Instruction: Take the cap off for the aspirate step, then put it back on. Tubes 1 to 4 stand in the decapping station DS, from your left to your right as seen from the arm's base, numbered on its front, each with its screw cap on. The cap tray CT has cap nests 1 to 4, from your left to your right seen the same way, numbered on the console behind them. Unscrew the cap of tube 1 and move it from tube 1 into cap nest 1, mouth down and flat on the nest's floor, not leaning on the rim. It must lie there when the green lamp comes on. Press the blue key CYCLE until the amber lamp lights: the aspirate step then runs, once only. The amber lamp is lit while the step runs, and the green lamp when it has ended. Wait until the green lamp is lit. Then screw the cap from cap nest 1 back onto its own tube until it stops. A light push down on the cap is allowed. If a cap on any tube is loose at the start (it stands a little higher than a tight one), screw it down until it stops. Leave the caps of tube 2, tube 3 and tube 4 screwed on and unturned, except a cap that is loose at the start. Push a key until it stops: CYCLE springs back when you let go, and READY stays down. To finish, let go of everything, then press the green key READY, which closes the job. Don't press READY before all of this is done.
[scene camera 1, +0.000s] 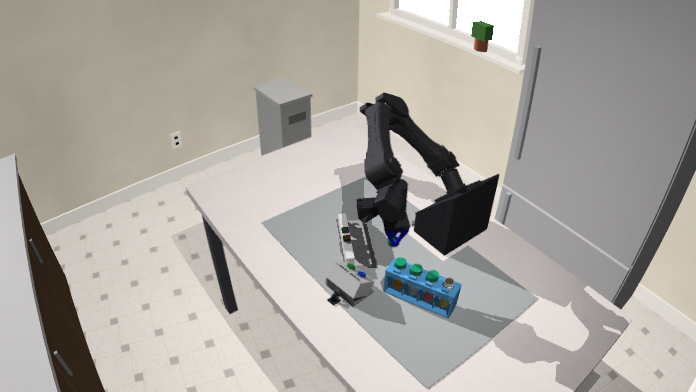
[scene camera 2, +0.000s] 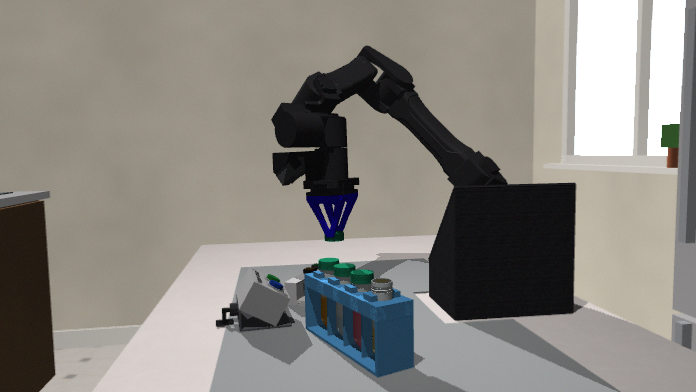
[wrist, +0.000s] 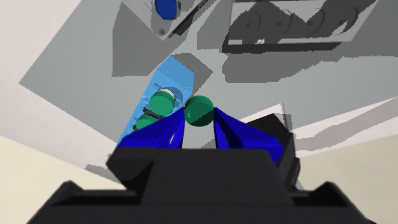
Note:
In view: the gripper (scene camera 2: 334, 235) and a green cap (wrist: 199, 111).
The gripper also shows in the wrist view (wrist: 199, 111).

